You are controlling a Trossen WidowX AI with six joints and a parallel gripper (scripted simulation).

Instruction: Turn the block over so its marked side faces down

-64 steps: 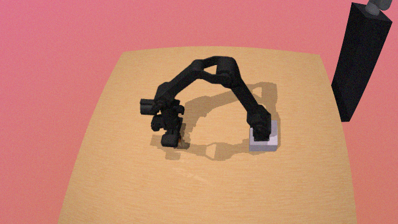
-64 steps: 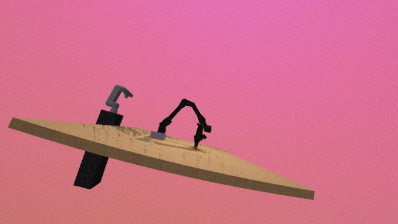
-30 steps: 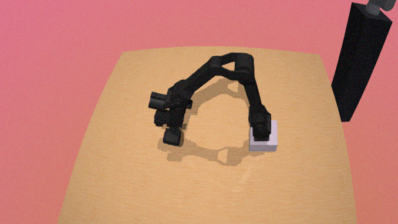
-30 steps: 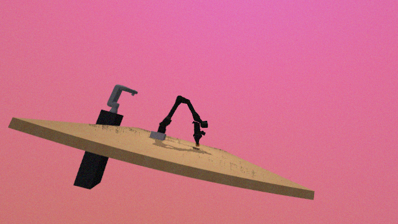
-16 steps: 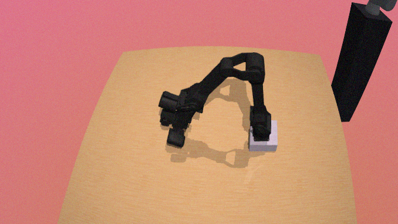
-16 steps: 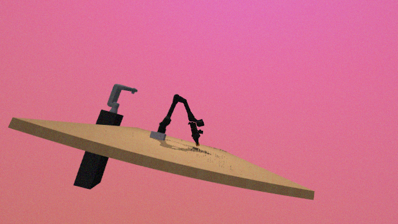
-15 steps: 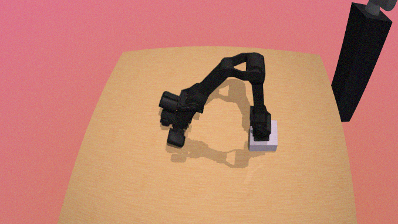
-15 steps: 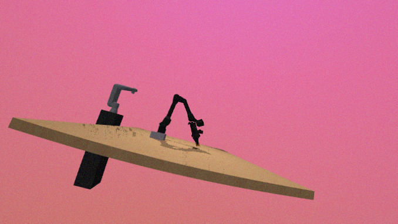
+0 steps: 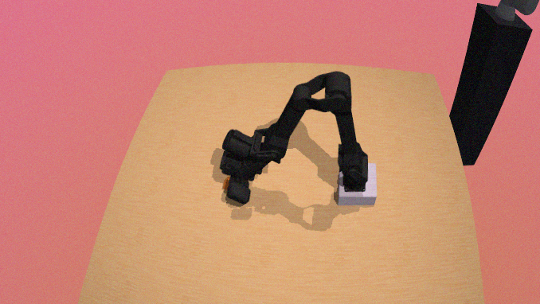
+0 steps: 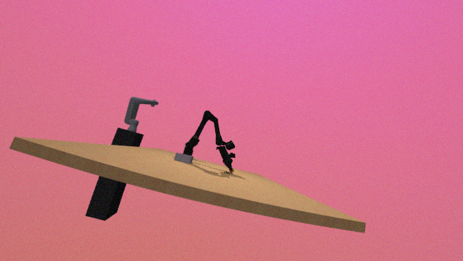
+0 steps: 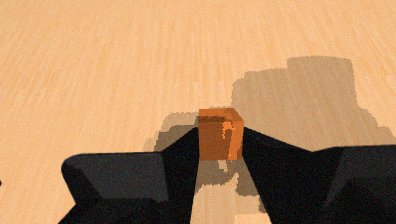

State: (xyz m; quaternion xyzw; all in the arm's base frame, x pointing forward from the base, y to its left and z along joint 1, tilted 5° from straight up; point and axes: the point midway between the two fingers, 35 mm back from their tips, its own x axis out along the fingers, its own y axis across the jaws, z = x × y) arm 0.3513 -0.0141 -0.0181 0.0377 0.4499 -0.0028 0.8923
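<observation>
Now: the orange block 10 mm behind my gripper tip.
</observation>
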